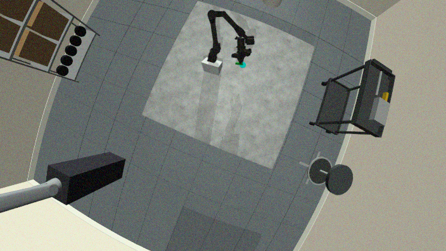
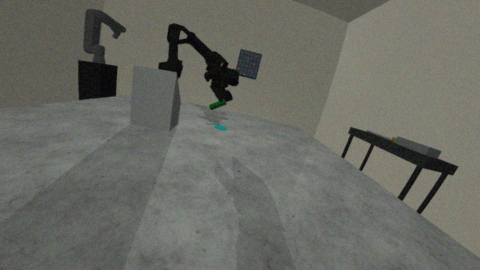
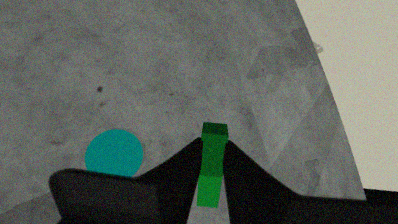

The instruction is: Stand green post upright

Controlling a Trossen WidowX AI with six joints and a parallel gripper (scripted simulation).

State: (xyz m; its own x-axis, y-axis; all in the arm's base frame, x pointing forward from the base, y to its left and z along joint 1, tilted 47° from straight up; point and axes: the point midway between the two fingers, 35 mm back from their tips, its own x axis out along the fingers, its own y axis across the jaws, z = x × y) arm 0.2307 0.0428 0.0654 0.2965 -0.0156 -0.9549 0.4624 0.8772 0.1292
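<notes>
Now: gripper tip 110 mm above the cyan circle, 50 mm to the right of it and 10 mm short of it. Also, from my gripper tip: green post 20 mm behind, 10 mm below.
</notes>
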